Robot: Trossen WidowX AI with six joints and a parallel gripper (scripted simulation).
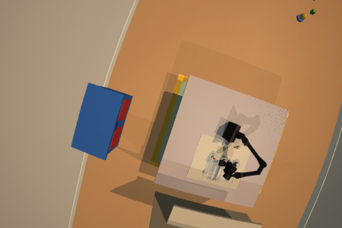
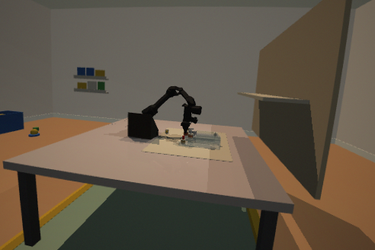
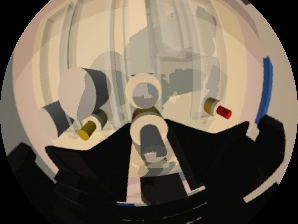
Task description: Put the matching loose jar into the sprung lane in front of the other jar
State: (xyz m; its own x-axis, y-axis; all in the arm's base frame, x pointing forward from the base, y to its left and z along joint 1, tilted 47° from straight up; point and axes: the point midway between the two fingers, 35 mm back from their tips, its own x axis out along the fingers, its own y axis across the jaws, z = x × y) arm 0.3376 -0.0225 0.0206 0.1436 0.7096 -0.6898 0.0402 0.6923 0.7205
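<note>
Right now my gripper tip is 50 mm short of the cream mat, 50 mm above it and 20 mm to the left of it. Also, from my gripper tip: clear sprung lane: 140 mm ahead, 30 mm to the right, 30 mm below.
</note>
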